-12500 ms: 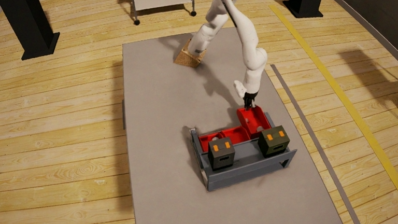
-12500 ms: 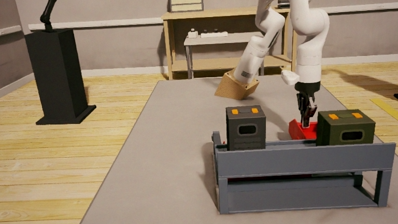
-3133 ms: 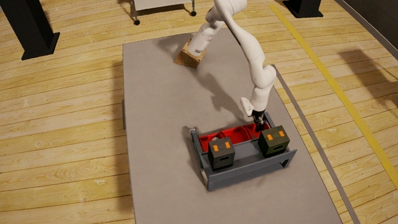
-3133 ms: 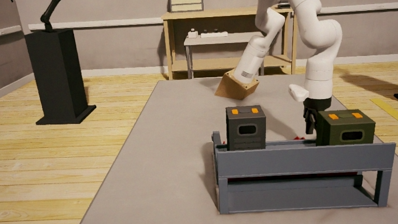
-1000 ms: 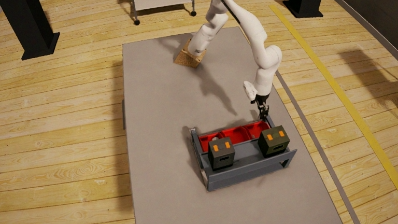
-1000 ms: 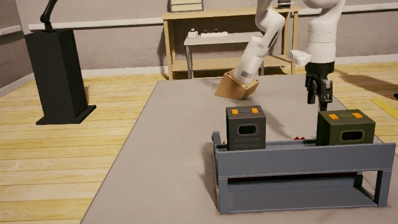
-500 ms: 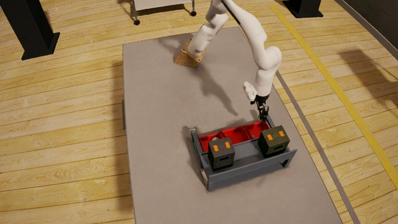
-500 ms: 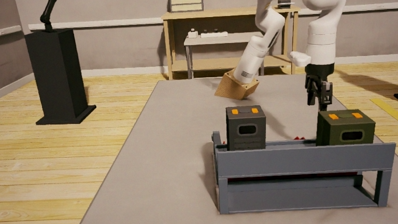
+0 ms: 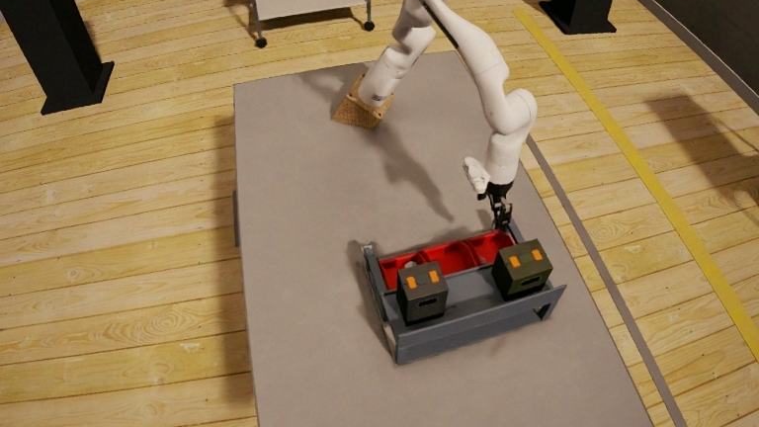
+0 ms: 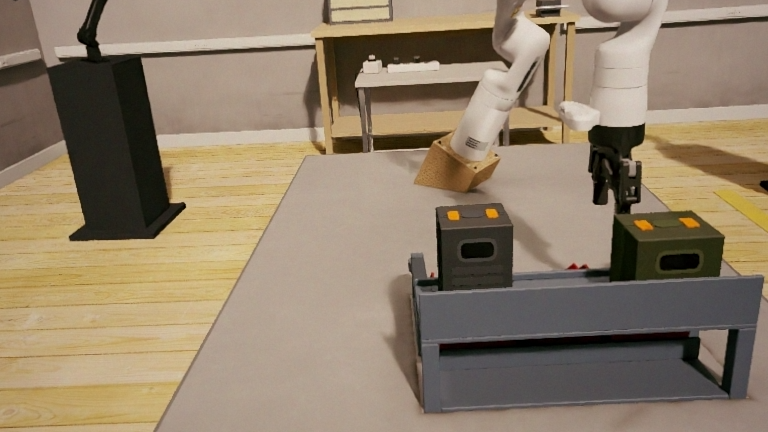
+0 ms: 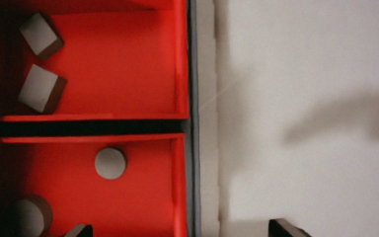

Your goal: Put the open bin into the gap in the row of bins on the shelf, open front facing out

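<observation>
The grey round part is 13 cm below my hand, 6 cm ahead of it and 2 cm to the right of it. The rest, counted from my hand: dark grey box: 22 cm to the right, 19 cm ahead, 2 cm above; green box: 18 cm ahead, 2 cm to the left, 1 cm above; grey shelf: 12 cm ahead, 10 cm to the right, 7 cm below.
</observation>
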